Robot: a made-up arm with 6 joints.
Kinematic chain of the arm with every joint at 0, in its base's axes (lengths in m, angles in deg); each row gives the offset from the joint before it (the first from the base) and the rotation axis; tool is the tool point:
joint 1: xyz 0 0 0.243 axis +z
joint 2: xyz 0 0 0 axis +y
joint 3: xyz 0 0 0.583 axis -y
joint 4: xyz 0 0 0 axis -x
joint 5: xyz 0.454 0 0 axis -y
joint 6: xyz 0 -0.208 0 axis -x
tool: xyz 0 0 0
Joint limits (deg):
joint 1: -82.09..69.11
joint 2: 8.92..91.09
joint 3: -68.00..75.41
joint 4: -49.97..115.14
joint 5: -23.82..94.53
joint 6: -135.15..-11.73
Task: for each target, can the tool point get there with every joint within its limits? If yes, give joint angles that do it. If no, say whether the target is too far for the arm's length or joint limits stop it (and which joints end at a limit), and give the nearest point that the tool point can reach.
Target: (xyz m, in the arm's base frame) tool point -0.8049 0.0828 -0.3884
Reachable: no: joint limits stop it (at a limit: joint 1, joint 2) | nearest point -0.1746 -0.2548 -0.0516 | short by 0.790 m
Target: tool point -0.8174 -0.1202 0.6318
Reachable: no: joint limits stop it (at a limit: joint 1, joint 2, joint 3) | nearest point -0.1813 -0.1898 0.3697 | short by 0.691 m
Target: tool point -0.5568 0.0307 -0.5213
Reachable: no: joint limits stop it (at a limit: joint 1, joint 2) | nearest point -0.1680 -0.3022 -0.1029 | short by 0.661 m
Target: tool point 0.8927 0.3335 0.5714
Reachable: yes | joints 32.42 54.34 61.25 -18.67 -0.53 -87.27
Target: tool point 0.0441 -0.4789 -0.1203
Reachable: yes | joints -63.01 81.64 -11.21 -31.16 64.20 -85.22
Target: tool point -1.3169 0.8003 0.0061
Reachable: no: too far | nearest point 0.0303 0.3272 -0.0266 | short by 1.428 m
